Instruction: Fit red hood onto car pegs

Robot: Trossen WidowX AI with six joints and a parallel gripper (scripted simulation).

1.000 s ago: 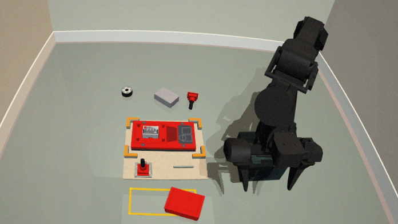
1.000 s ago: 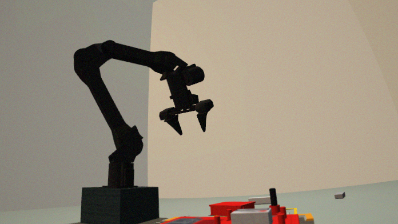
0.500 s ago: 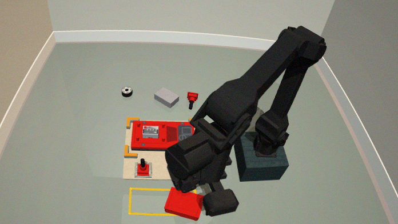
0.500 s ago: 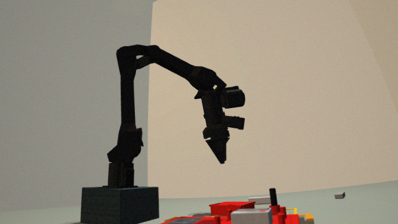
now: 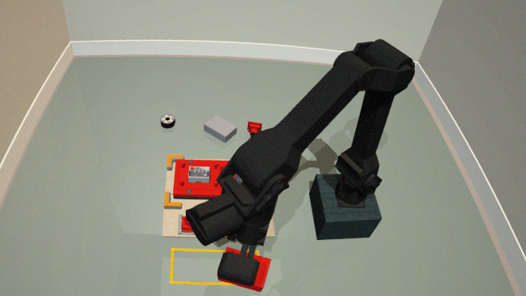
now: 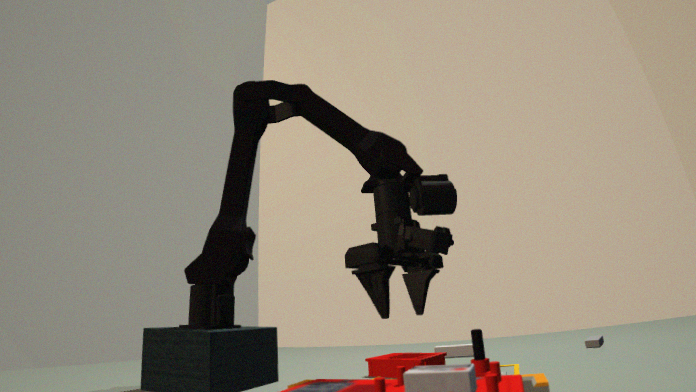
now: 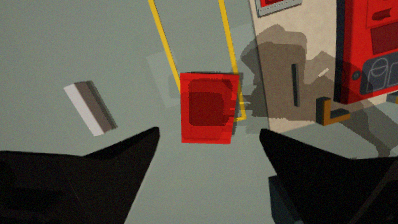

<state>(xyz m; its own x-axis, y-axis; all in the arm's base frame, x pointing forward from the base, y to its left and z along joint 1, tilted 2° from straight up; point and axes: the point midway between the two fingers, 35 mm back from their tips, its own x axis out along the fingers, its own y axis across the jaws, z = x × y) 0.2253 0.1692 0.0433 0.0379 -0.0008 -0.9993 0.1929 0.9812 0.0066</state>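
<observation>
Now: the red hood 70 mm below my gripper tip. Also, from my gripper tip: grey engine block (220 mm to the right, 120 mm ahead, 60 mm below); black wheel (420 mm to the right, 240 mm ahead, 70 mm below); jig (200 mm to the right, 80 mm ahead, 70 mm below).
</observation>
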